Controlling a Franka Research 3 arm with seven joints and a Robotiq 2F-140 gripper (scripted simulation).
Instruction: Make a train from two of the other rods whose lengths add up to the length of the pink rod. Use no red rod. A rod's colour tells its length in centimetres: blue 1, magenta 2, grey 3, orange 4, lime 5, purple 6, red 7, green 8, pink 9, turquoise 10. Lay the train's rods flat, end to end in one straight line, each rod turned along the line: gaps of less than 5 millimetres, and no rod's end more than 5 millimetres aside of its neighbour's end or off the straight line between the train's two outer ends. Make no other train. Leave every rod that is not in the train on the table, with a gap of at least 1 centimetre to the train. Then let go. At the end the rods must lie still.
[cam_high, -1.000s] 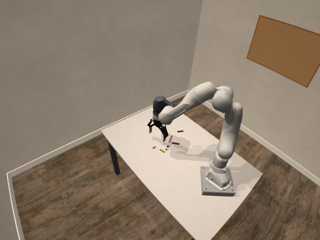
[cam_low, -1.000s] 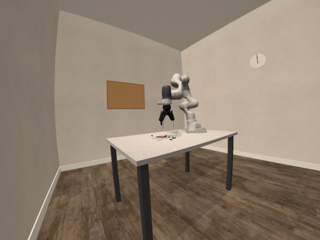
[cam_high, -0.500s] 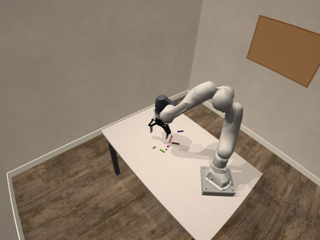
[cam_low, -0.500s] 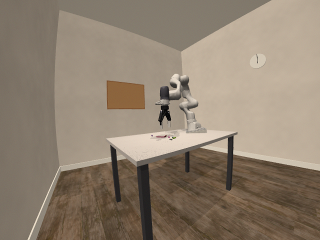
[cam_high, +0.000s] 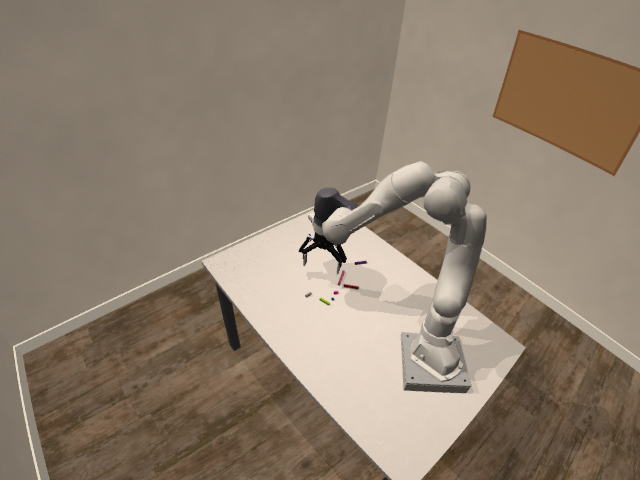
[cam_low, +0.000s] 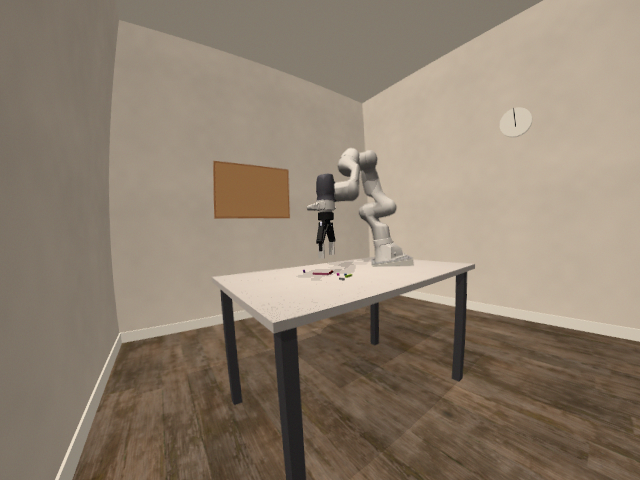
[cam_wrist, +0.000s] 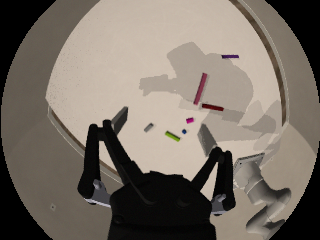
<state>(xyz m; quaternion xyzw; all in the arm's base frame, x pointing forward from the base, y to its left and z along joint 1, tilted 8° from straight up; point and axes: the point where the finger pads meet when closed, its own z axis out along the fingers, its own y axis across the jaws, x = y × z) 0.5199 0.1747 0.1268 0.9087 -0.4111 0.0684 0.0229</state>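
The purple rod lies 20 mm ahead of my hand, 250 mm to the right of it and 110 mm below it. Round my hand: small blue rod: 100 mm behind, 110 mm below; then grey rod: 30 mm behind, 80 mm to the left, 110 mm below; then magenta rod: 80 mm behind, 30 mm to the right, 110 mm below.
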